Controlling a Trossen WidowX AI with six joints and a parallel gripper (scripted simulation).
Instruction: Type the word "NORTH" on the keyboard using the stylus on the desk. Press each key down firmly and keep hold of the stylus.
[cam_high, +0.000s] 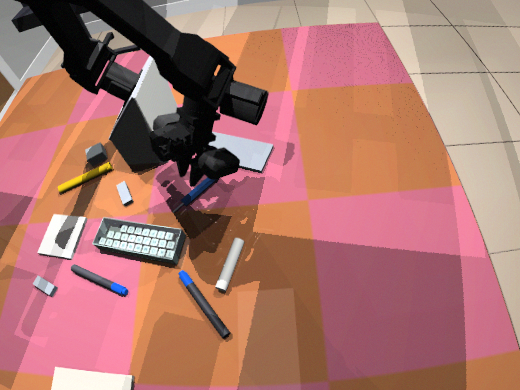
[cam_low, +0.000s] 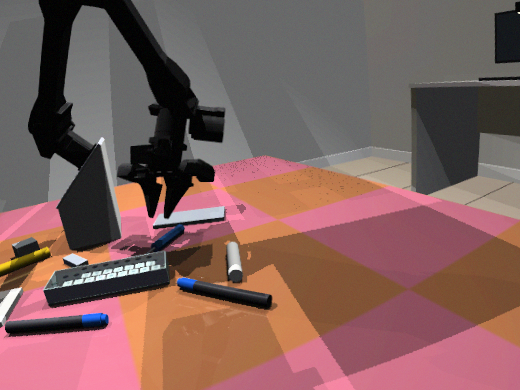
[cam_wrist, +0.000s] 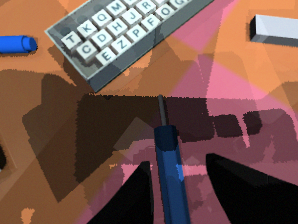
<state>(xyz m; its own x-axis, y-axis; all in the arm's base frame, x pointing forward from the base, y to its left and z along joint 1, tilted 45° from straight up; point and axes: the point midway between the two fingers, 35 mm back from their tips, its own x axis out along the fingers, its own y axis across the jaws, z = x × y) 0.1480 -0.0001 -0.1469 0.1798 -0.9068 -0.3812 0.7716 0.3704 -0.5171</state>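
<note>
Right now my gripper tip is 1 cm short of the stylus, 1 cm to the left of it and 5 cm above it. The rest, counted from my gripper tip: white cylinder: 16 cm ahead, 7 cm to the left, 4 cm below; yellow-handled tool: 9 cm behind, 28 cm to the right, 4 cm below; grey slab: 10 cm behind, 9 cm to the left, 5 cm below.
</note>
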